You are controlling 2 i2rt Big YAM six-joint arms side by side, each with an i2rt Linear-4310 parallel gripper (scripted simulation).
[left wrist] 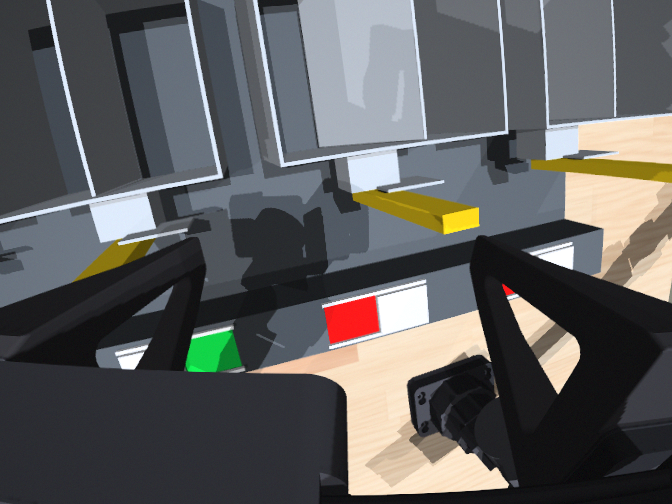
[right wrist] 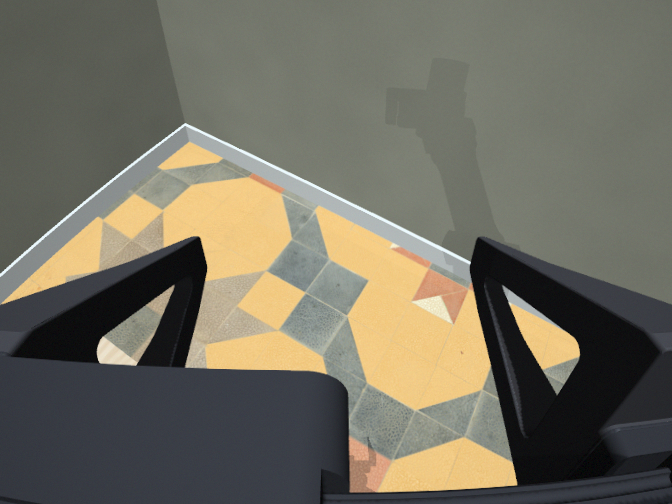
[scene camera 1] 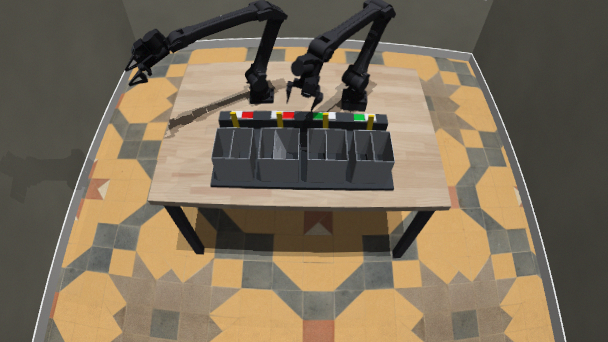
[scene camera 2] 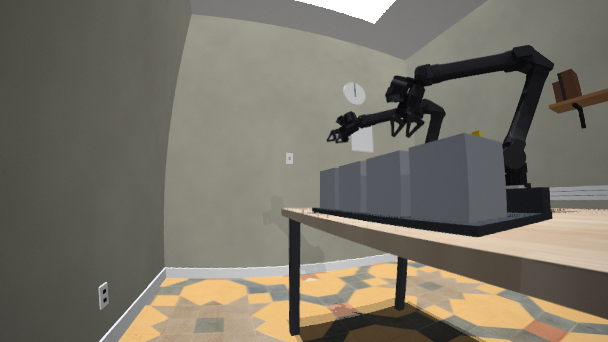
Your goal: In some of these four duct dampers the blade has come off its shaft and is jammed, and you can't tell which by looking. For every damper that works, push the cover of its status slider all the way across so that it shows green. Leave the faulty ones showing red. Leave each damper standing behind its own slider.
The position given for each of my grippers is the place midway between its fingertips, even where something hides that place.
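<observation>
Left wrist camera: my left gripper [left wrist: 337, 251] and a white slider cover [left wrist: 407, 307]. Right wrist camera: my right gripper [right wrist: 338, 252]. Scene camera 1: a damper [scene camera 1: 318, 171] and a damper [scene camera 1: 279, 169]. Scene camera 2: a damper [scene camera 2: 461, 178] and a damper [scene camera 2: 329, 179].
</observation>
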